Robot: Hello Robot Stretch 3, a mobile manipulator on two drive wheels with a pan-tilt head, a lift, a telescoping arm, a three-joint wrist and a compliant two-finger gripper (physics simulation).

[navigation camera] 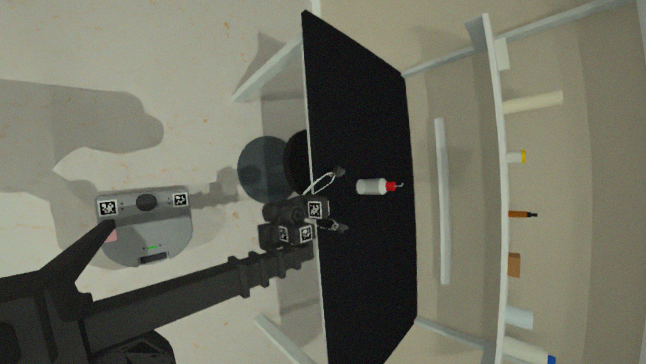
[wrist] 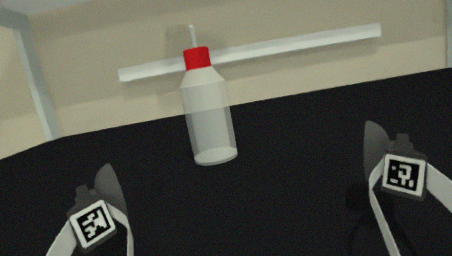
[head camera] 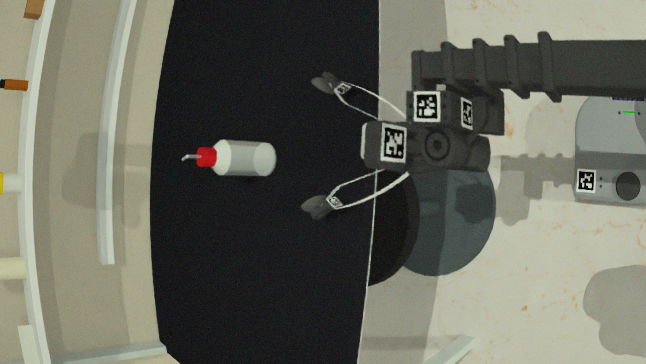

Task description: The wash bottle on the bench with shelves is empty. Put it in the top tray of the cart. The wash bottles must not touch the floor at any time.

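Where they show: gripper, fingertip midpoint: [navigation camera: 344, 199] [head camera: 310, 142]; robot's base, link origin: [navigation camera: 146, 201] [head camera: 626, 184].
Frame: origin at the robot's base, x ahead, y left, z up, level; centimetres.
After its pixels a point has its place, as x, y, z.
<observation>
The wash bottle [head camera: 243, 158] {0.2, -62.8, 83.6} [navigation camera: 372, 186] {0.4, -62.8, 83.7} [wrist: 207, 117], with a clear white body, red cap and bent thin spout, stands upright on the black bench top [head camera: 260, 280] {22.8, -66.2, 76.2} [navigation camera: 370, 265] {-33.7, -69.6, 76.2} [wrist: 280, 210]. My gripper [head camera: 319, 145] {-2.6, -50.9, 80.4} [navigation camera: 340, 200] {-2.6, -50.9, 80.4} [wrist: 239, 163] {-2.6, -50.9, 80.4} is open and empty, its fingers wide apart above the bench near its front edge. It faces the bottle, which is beyond the fingertips, apart from both. In the wrist view the bottle shows between the two fingers, nearer the left one. The cart does not show in these views.
A white shelf edge [head camera: 25, 210] {11.7, -89.3, 121.8} [navigation camera: 504, 200] {-7.7, -89.2, 121.1} with several small items runs behind the bench. A white rail [head camera: 106, 175] {5.9, -115.7, 93.4} [navigation camera: 444, 200] {-12.1, -115.7, 94.0} [wrist: 300, 42] is at the back. A round dark stool [head camera: 457, 230] [navigation camera: 262, 170] is partly under the bench's front edge. My base [navigation camera: 170, 232] {-14.1, -7.6, 16.0} is on the floor.
</observation>
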